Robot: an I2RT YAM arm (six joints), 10 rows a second.
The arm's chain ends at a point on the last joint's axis. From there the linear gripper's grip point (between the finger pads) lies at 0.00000 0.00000 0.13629 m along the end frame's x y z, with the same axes.
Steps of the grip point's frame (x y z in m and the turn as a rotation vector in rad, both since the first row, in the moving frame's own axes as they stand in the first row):
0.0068, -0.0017, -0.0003, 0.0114, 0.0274, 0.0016
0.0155, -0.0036, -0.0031, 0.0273, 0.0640, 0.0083
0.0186, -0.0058, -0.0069, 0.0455, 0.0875, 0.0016
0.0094, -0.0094, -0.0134, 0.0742, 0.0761, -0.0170
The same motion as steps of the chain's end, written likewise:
0.0031, -0.0001, -0.0002, 0.0114, 0.0274, 0.0016
0.0068, 0.0001, -0.0028, 0.0273, 0.0640, 0.0083
0.0067, 0.0004, -0.0062, 0.0455, 0.0875, 0.0016
-0.0009, 0.0008, -0.0126, 0.0742, 0.0761, -0.0170

